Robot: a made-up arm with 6 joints.
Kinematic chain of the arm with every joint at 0, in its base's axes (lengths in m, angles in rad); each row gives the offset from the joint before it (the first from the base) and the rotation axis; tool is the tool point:
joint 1: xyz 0 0 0.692 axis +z
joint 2: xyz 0.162 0 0 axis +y
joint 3: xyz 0 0 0.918 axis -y
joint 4: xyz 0 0 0.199 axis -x
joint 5: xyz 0.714 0 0 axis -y
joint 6: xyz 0.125 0 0 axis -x
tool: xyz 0 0 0
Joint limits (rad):
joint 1: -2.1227..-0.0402
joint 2: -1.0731..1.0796
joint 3: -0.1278..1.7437
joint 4: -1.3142..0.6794
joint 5: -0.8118..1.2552
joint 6: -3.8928..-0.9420
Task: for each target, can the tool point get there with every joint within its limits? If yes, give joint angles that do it. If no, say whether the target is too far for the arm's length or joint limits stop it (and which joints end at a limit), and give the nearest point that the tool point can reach.
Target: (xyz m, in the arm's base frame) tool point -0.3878 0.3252 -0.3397
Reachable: no: joint limits stop it (at a limit: joint 1, joint 2, joint 3, joint 5) | nearest point -0.7352 -1.1451 0.4170 | short by 1.690 m
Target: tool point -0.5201 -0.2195 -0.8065
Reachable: no: joint limits stop it (at a limit: joint 1, joint 2, joint 3, joint 5) | nearest point -0.7308 -1.1465 0.4166 | short by 1.549 m
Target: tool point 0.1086 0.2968 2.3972
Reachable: yes | joints -1.8801 -0.2137 1.4813 -0.6224 -0.1801 -1.5814
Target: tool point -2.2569 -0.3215 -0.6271
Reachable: no: too far | nearest point -1.4585 0.0344 1.0716 | short by 1.910 m
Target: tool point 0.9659 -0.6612 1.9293
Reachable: yes | joints -0.6305 0.2498 0.3494 0.4710 0.6727 -3.0519
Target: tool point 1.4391 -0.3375 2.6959
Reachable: no: too far | nearest point 1.1113 -0.2606 2.1833 | short by 0.613 m
